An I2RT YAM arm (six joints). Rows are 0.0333 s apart.
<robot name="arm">
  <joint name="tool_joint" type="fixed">
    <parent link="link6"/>
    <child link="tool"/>
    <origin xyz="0 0 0" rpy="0 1.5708 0"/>
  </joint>
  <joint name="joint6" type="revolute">
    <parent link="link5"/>
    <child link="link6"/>
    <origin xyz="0.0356 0 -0.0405" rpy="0 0 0"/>
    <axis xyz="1 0 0"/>
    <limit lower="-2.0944" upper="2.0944"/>
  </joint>
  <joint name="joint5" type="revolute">
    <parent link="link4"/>
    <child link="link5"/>
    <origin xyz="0.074 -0.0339 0.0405" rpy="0 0 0"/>
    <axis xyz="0 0 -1"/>
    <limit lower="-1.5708" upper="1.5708"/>
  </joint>
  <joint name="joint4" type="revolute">
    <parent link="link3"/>
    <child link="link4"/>
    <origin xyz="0.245 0.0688 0.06" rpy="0 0 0"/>
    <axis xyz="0 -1 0"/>
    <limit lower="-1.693" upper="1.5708"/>
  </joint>
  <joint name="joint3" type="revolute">
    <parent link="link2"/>
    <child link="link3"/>
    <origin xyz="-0.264 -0.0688 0" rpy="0 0 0"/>
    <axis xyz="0 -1 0"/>
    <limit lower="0" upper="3.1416"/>
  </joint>
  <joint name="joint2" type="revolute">
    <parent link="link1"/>
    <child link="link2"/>
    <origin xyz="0.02 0.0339 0.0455" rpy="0 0 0"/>
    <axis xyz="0 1 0"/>
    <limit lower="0" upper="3.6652"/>
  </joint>
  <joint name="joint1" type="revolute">
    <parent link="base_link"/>
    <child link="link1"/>
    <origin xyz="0 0 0.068" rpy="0 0 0"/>
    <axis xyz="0 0 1"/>
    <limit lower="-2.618" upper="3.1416"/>
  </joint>
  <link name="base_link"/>
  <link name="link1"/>
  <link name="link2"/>
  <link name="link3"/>
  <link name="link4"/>
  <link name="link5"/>
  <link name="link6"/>
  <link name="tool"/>
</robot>
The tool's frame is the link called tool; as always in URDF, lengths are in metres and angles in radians.
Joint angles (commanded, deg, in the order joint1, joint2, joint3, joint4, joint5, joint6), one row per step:
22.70, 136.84, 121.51, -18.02, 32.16, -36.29
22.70, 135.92, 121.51, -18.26, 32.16, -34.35
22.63, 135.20, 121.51, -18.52, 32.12, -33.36
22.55, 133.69, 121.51, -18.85, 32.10, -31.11
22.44, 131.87, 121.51, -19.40, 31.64, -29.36
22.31, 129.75, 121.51, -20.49, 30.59, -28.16
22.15, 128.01, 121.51, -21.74, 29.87, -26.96
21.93, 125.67, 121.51, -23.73, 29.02, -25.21
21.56, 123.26, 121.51, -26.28, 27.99, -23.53
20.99, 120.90, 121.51, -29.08, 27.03, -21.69
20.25, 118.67, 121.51, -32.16, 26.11, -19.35
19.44, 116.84, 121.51, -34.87, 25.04, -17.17
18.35, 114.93, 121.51, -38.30, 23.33, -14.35
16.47, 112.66, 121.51, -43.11, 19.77, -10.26
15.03, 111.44, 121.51, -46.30, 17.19, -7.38
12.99, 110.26, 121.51, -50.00, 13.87, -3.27
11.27, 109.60, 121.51, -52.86, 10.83, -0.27
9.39, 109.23, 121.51, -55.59, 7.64, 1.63
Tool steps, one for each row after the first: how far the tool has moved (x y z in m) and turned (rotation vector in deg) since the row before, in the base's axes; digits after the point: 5 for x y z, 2 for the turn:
-0.00200, -0.00084, 0.00815, 1.93, -1.05, -0.89
-0.00148, -0.00132, 0.00624, 1.05, -0.63, -0.49
-0.00337, -0.00221, 0.01334, 2.42, -1.57, -1.06
-0.00454, -0.00274, 0.01562, 2.24, -1.45, -0.47
-0.00618, -0.00325, 0.01716, 1.93, -0.99, 0.28
-0.00562, -0.00347, 0.01332, 1.58, -0.54, -0.02
-0.00839, -0.00506, 0.01710, 2.07, -0.47, -0.19
-0.00930, -0.00665, 0.01633, 1.90, 0.05, -0.15
-0.00947, -0.00844, 0.01505, 1.91, 0.30, -0.50
-0.00946, -0.00973, 0.01307, 2.20, 0.62, -0.95
-0.00795, -0.00938, 0.01005, 2.13, 0.70, -0.86
-0.00887, -0.01135, 0.00913, 2.80, 1.34, -0.95
-0.01103, -0.01681, 0.00909, 4.58, 2.52, -0.97
-0.00640, -0.01169, 0.00373, 3.29, 2.03, -0.91
-0.00651, -0.01534, 0.00255, 4.67, 2.63, -1.82
-0.00428, -0.01197, 0.00020, 3.78, 2.40, -1.26
-0.00310, -0.01244, -0.00151, 3.11, 2.65, -0.77

